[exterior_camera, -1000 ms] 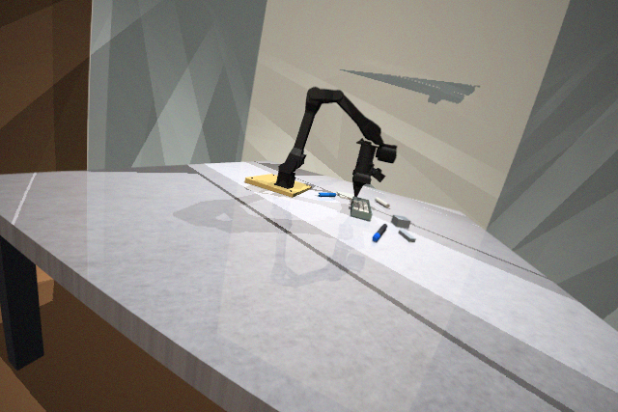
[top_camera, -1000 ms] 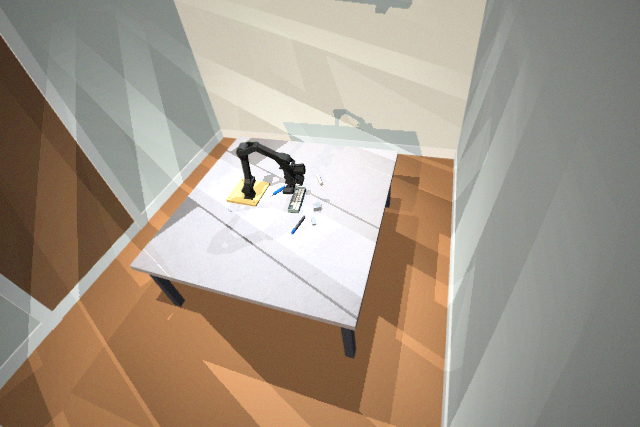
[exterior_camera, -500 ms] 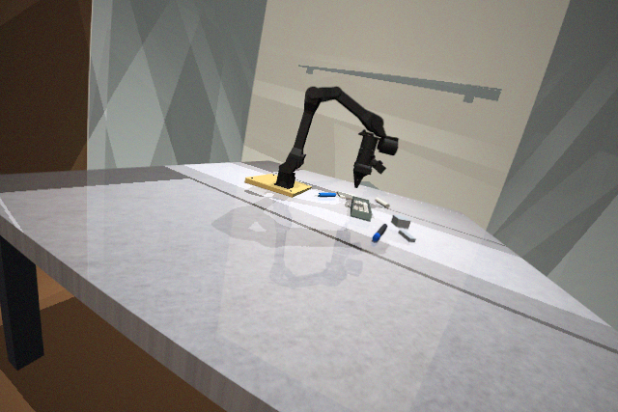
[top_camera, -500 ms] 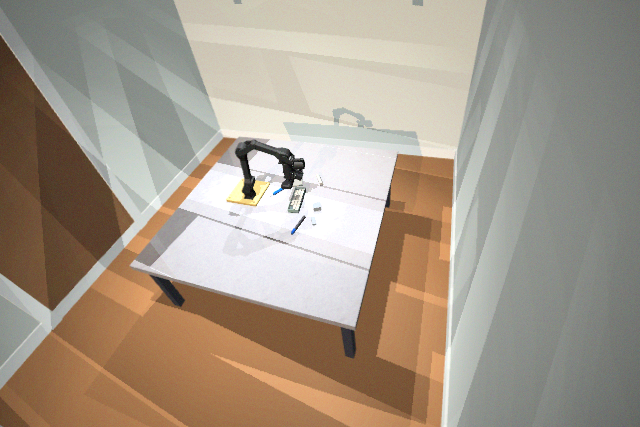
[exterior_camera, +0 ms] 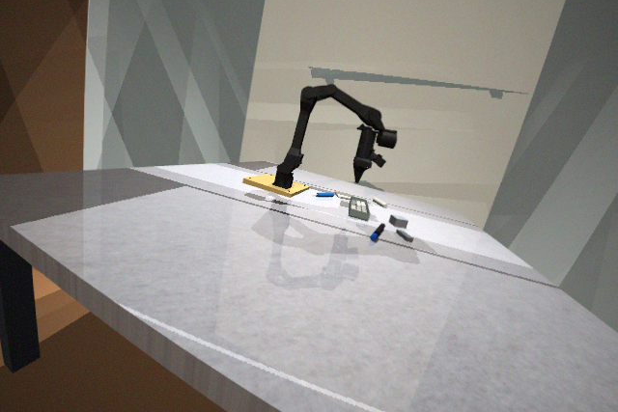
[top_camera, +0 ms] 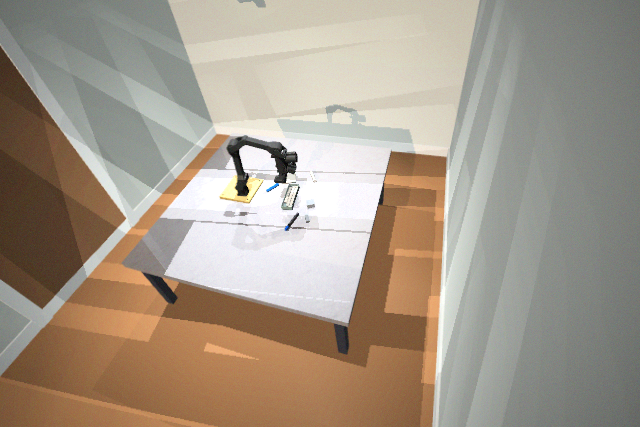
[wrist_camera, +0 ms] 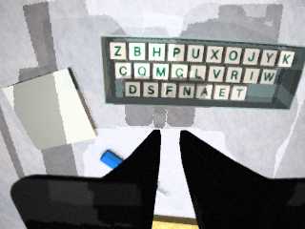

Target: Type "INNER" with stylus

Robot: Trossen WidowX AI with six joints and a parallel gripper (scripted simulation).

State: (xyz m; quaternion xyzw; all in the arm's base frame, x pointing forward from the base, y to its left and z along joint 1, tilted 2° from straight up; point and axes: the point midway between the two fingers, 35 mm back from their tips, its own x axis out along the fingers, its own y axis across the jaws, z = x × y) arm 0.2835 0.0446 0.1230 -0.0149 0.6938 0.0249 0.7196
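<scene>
My gripper tip is 13 cm past the blue stylus, 1 cm to the right of it and 9 cm above it. Round my gripper tip: white stick (13 cm ahead, 17 cm to the left, 9 cm below); then flat grey piece (18 cm ahead, 19 cm to the right, 9 cm below); then pen (9 cm ahead, 26 cm to the right, 9 cm below).
</scene>
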